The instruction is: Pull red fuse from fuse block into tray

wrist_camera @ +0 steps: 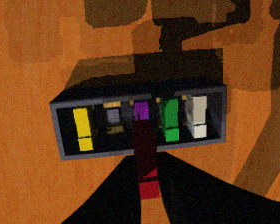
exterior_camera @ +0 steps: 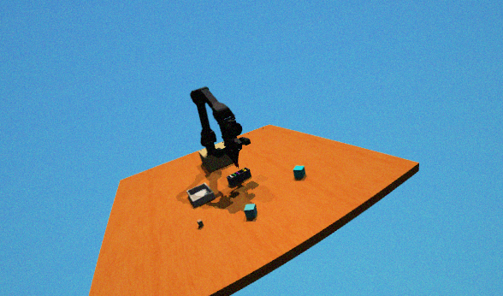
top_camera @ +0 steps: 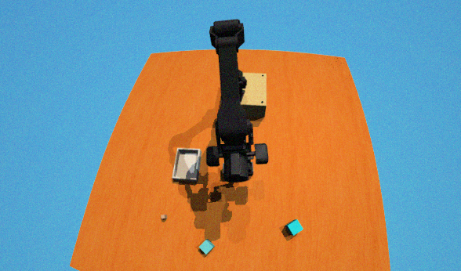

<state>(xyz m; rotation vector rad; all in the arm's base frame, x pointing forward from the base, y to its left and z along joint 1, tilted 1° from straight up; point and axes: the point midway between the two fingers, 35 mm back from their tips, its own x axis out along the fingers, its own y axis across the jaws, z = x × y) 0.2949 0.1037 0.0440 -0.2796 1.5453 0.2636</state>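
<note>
Now: gripper tip 210 mm to the left of the grey tray, 90 mm above it and 40 mm short of it. Round my gripper tip: red fuse 10 mm below.
</note>
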